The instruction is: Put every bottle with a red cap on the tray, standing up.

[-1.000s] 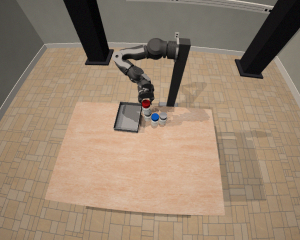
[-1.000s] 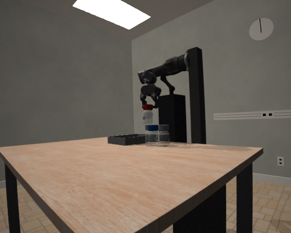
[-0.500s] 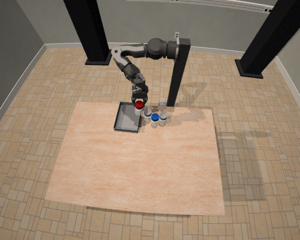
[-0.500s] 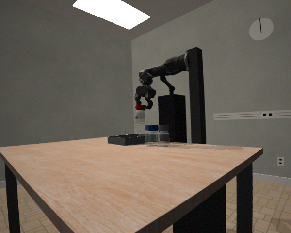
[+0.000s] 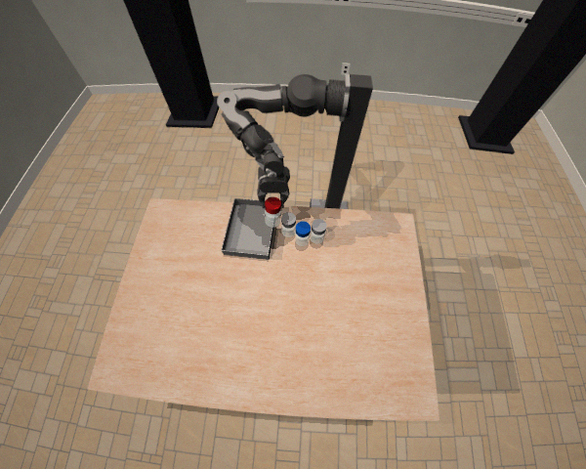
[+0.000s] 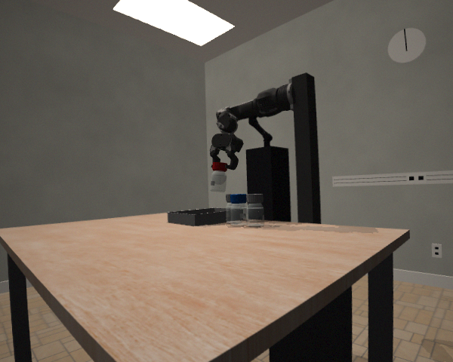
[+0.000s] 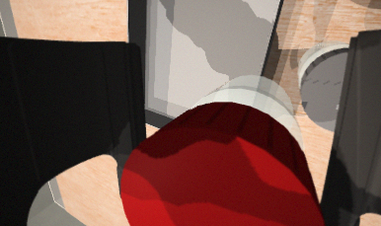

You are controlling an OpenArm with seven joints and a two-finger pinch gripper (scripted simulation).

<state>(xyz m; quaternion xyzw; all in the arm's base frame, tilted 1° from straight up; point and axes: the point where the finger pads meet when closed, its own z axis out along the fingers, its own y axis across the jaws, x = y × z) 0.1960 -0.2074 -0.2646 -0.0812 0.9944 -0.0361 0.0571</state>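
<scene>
The red-capped bottle lies 4 cm below my hand and 2 cm ahead of it. From my hand the other things lie so: blue-capped bottle 16 cm below, 11 cm to the left, 4 cm ahead; dark grey tray 19 cm below, 10 cm to the right, 1 cm ahead.
</scene>
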